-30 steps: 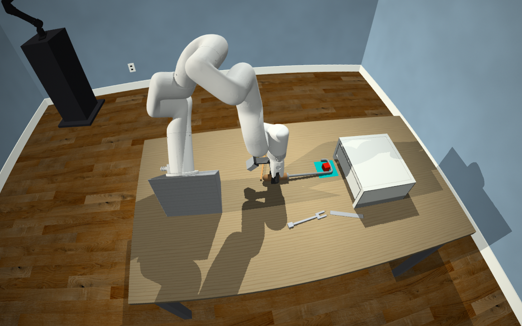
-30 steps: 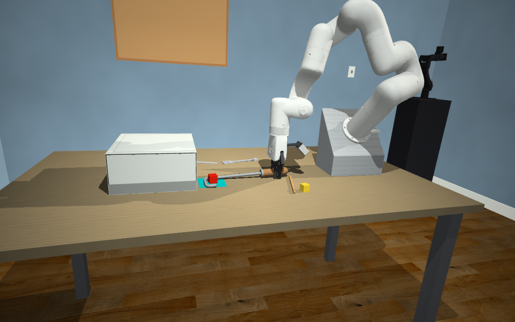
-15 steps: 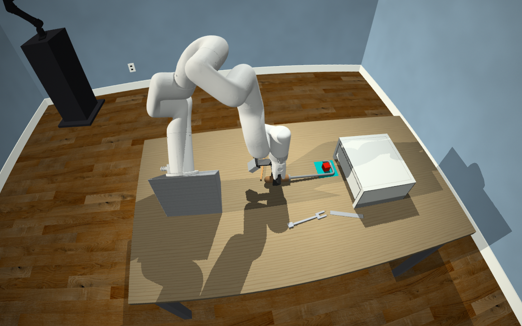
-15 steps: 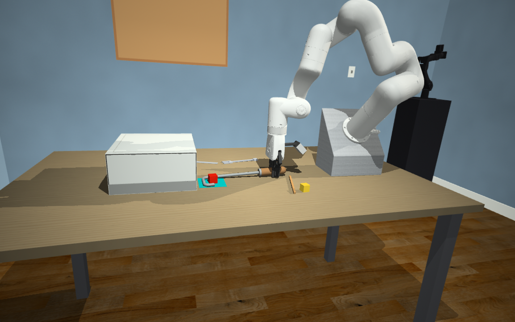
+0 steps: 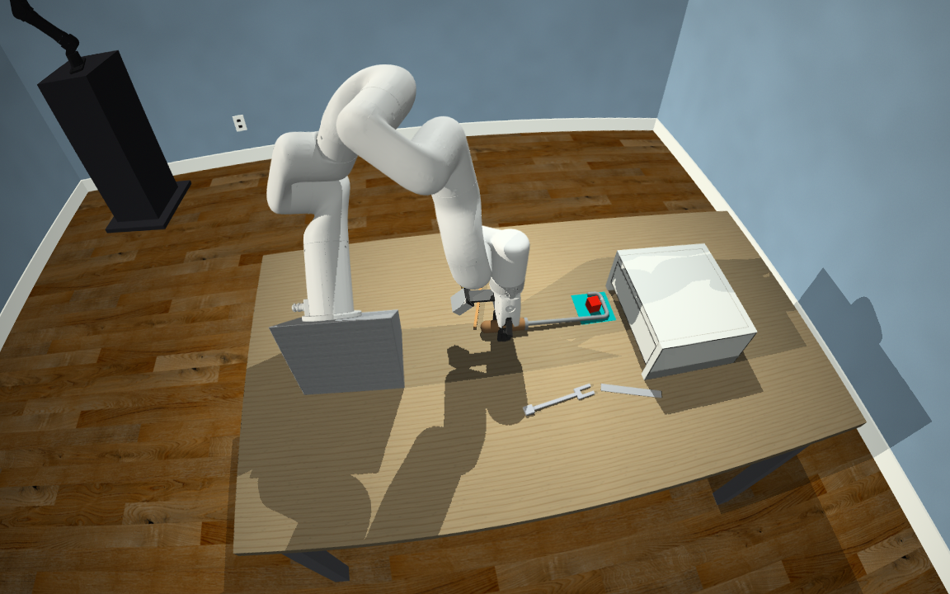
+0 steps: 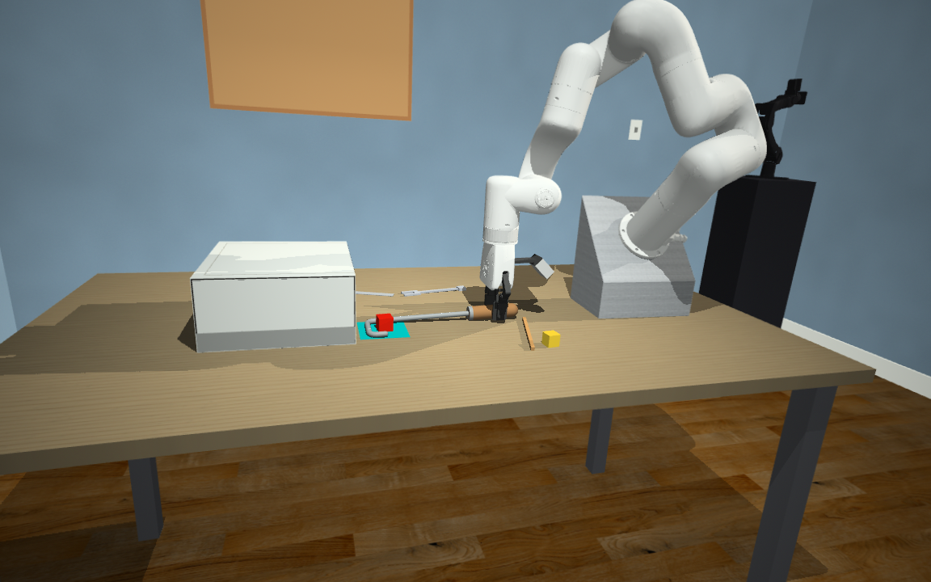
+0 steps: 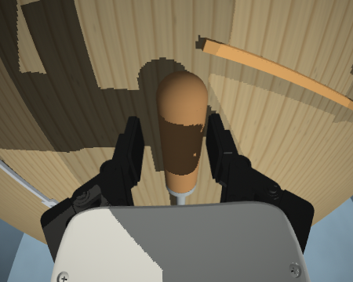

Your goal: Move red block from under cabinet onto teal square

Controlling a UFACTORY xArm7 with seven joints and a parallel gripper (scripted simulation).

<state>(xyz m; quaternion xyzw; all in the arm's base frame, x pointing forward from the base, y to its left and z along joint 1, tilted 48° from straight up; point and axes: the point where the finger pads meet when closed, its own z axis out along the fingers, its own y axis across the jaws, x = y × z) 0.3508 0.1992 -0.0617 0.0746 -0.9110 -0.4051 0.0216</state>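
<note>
The thin wooden stick is 10 cm to the left of my hand, 5 cm behind it and 2 cm below it. From my hand the other things lie so: yellow cube 16 cm to the left, 8 cm behind, 1 cm below; then grey forked tool 20 cm to the right, 12 cm ahead, 2 cm below; then hooked tool with wooden handle 12 cm ahead, 6 cm to the left, 1 cm below.
</note>
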